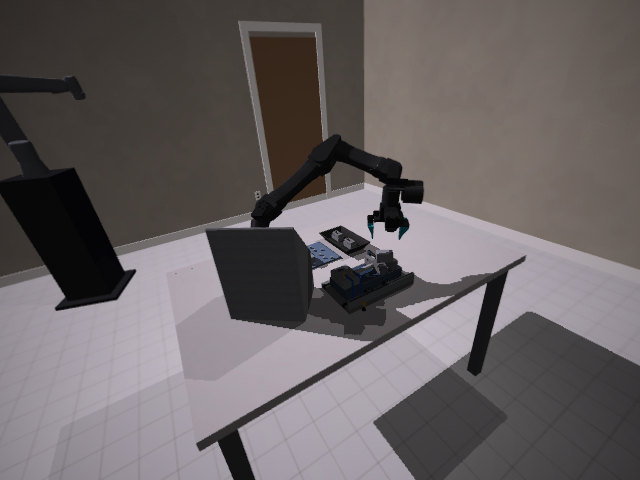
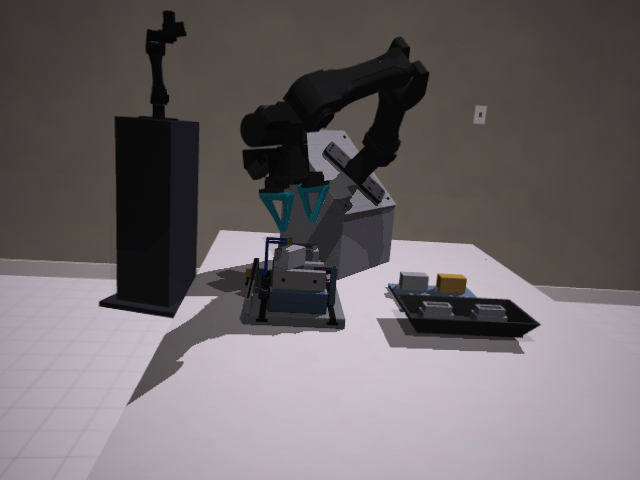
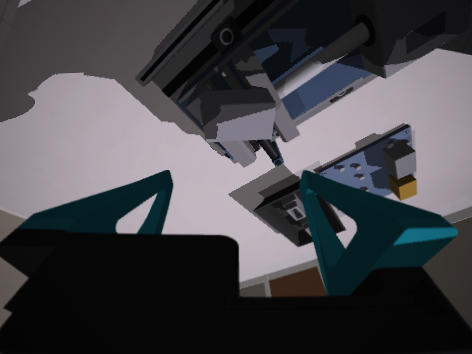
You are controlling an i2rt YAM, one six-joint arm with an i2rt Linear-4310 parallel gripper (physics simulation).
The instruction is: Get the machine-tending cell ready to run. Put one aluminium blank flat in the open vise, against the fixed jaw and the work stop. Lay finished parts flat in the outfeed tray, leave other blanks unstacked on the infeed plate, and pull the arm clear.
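Places are measured from the arm's base along level axes (x ahead, y left, z up), in millimetres.
Pixels of known places: gripper, between the fingertips: [image 1: 385, 238] [image 2: 298, 226] [image 3: 236, 177]; arm's base, origin of its link: [image 1: 258, 242] [image 2: 353, 173].
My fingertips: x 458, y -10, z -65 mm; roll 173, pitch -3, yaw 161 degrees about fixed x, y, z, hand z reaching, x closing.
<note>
For each thing: its middle in the pictures, then the offset to it from my fingertips.
- grey block, middle of its body: [image 3: 237, 114] [image 2: 289, 256] [image 1: 384, 256] 16 mm right, 10 mm back, 64 mm down
- infeed plate, middle of its body: [image 2: 437, 298] [image 3: 369, 177] [image 1: 314, 254] 268 mm left, 233 mm back, 174 mm down
- grey blank, middle of its body: [image 2: 413, 281] [image 3: 399, 160] 210 mm left, 267 mm back, 152 mm down
- orange block, middle of its body: [image 2: 451, 283] [image 3: 402, 184] 294 mm left, 296 mm back, 152 mm down
- farther, middle of its body: [image 2: 488, 315] [image 3: 310, 225] [image 1: 337, 235] 372 mm left, 91 mm back, 149 mm down
My gripper [image 1: 385, 238] [image 2: 298, 225] [image 3: 236, 177] is open and empty above the vise [image 1: 388, 274] [image 2: 297, 301] [image 3: 325, 85]. A grey block [image 1: 384, 255] [image 2: 290, 256] [image 3: 240, 120] rests tilted on top at the vise's jaw end, not down flat; its contact underneath is hidden. The infeed plate [image 1: 328, 252] [image 2: 433, 292] [image 3: 347, 177] bears a grey blank [image 2: 414, 281] [image 3: 401, 161] and an orange block [image 2: 451, 283] [image 3: 403, 187], side by side. Two finished parts, one nearer the vise [image 2: 436, 308] and one farther [image 2: 490, 311], lie in the black outfeed tray [image 1: 364, 241] [image 2: 465, 329] [image 3: 272, 220].
A tall grey housing [image 1: 258, 273] [image 2: 367, 235] stands behind the vise, near the arm's base. Blue hoses [image 1: 353, 284] [image 2: 266, 255] rise beside the vise at the housing end. A dark pedestal [image 1: 67, 232] [image 2: 144, 217] with another arm stands off the table.
</note>
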